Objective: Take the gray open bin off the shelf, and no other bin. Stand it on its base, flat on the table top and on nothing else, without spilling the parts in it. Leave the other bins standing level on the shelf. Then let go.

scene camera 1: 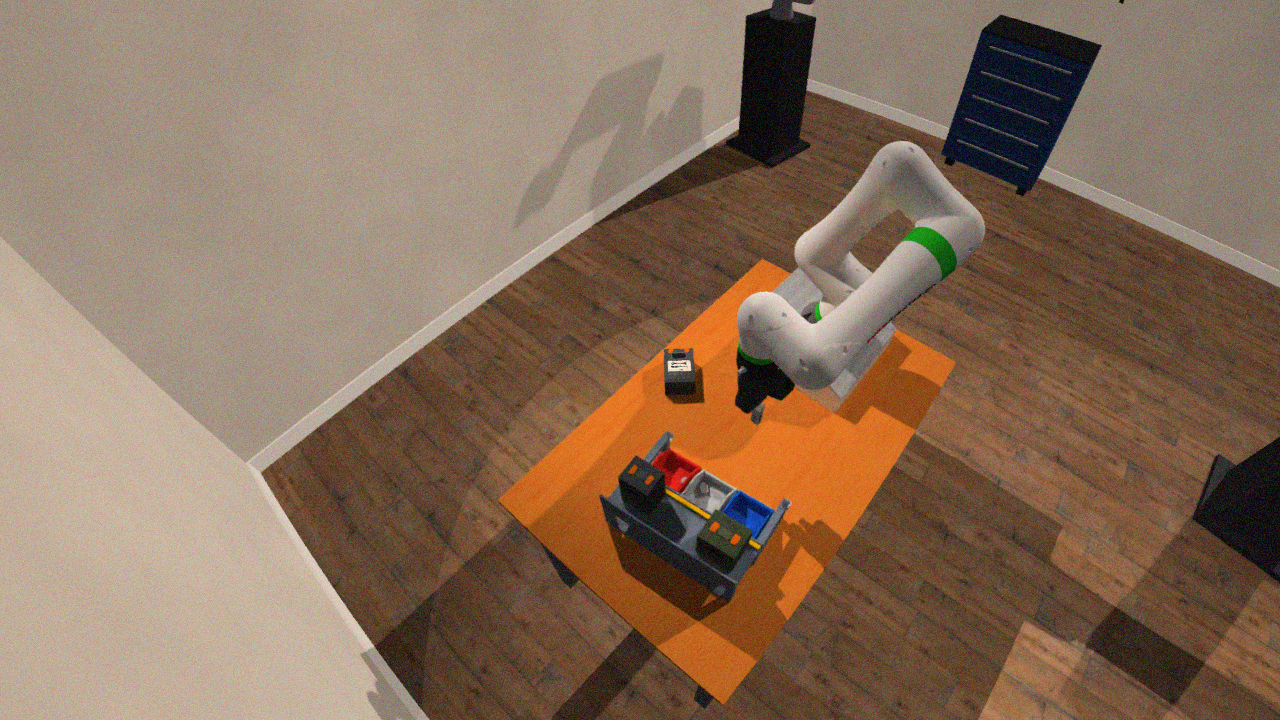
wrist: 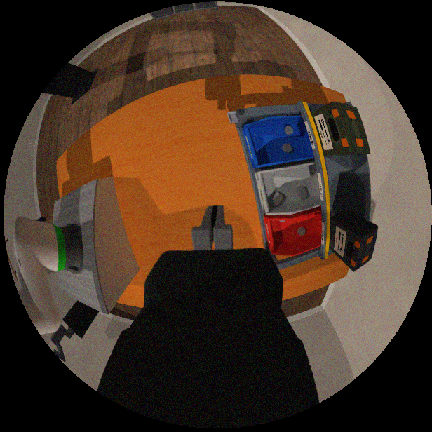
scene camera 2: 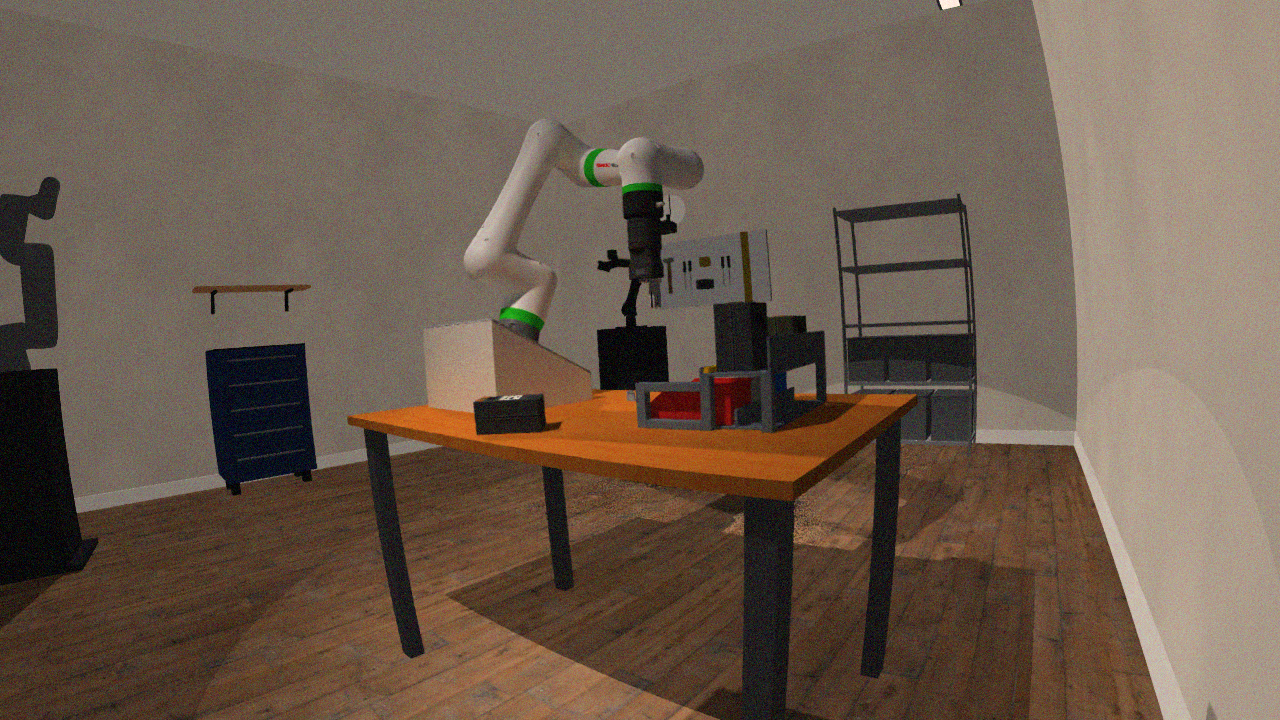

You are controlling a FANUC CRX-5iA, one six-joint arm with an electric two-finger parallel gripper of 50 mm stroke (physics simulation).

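Places are measured from the arm's base along level axes (x ahead, y left, z up), in millimetres.
Pixels of known places: gripper, fingertip midpoint: (scene camera 1: 755, 421) (scene camera 2: 655, 307); arm's base, origin of the base link: (scene camera 2: 512, 347).
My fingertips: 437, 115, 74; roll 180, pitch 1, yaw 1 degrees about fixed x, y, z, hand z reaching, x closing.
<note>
Ahead of a thing's pixels: the offset from my fingertips to its top centre, as dx, dy, dz. "*": to the spot under its first point. Level surfaces: height alone.
The gray open bin @[* +139, -9, -209] (scene camera 1: 708, 491) (wrist: 292, 175) stands level on the shelf (scene camera 1: 666, 546) (scene camera 2: 768, 402) (wrist: 252, 182), between the red bin @[+204, -98, -152] (scene camera 1: 675, 470) (scene camera 2: 684, 402) (wrist: 282, 242) and the blue bin @[+153, +120, -152] (scene camera 1: 747, 512) (wrist: 270, 137). Gray parts lie in it. The gray bin does not show clearly in scene camera 2. My gripper (scene camera 1: 757, 416) (scene camera 2: 655, 305) (wrist: 215, 215) is shut and empty, pointing down high above the table top @[dz -232] (scene camera 1: 572, 492) (scene camera 2: 572, 447) (wrist: 175, 125), on the shelf's open front side and apart from the bins.
A black case @[+297, -82, -11] (scene camera 1: 641, 481) (scene camera 2: 740, 335) (wrist: 355, 242) and an olive case @[+248, +143, -34] (scene camera 1: 723, 537) (scene camera 2: 787, 324) (wrist: 345, 130) stand on the shelf's raised back part, behind a yellow strip (wrist: 324, 185). Another black case @[-74, -352, -167] (scene camera 1: 679, 371) (scene camera 2: 508, 414) stands on the table near its edge.
</note>
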